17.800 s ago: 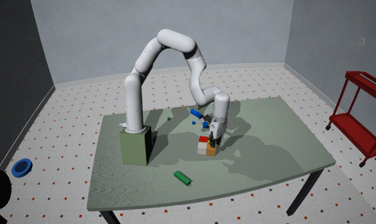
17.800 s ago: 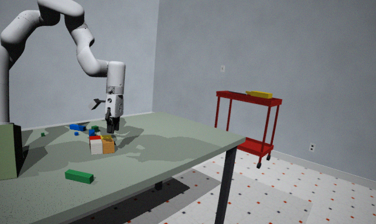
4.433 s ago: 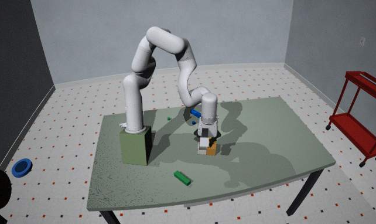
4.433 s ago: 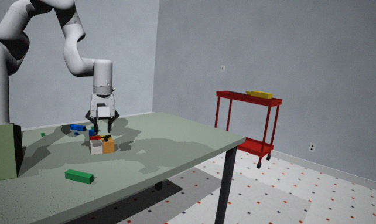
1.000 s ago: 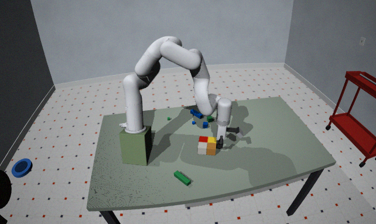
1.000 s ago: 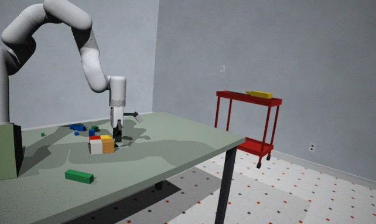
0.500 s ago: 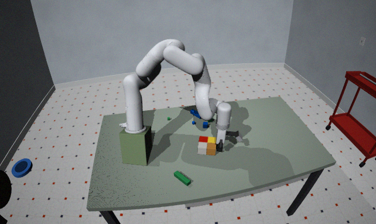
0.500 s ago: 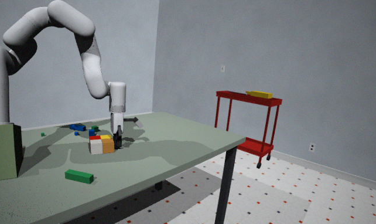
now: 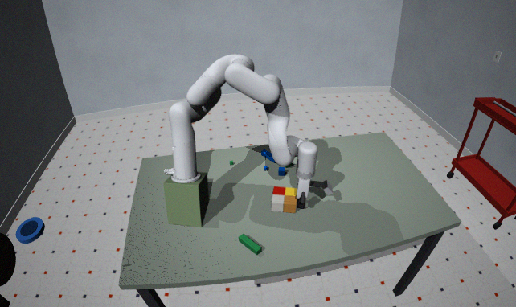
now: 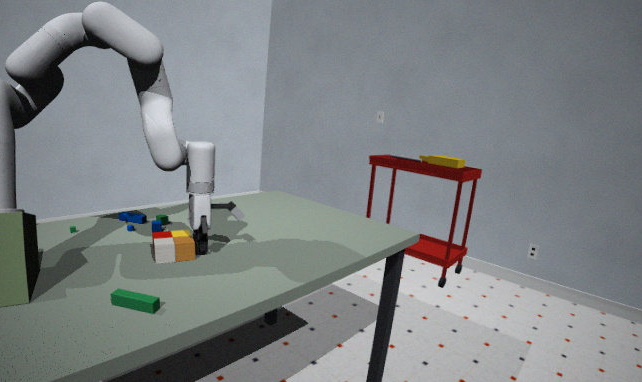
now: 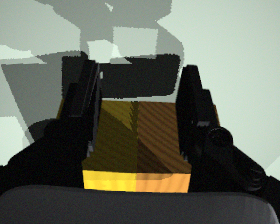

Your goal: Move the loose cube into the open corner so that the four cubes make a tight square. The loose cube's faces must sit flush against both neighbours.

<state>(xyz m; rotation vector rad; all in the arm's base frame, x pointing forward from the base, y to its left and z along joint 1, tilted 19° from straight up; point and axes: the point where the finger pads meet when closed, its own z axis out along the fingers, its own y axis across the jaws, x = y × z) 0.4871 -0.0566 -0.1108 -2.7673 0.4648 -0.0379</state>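
My hand is 60 mm past the orange cube and 10 mm to the left of it. Also, from my hand: long green block (250 mm behind, 180 mm to the right, 10 mm below).
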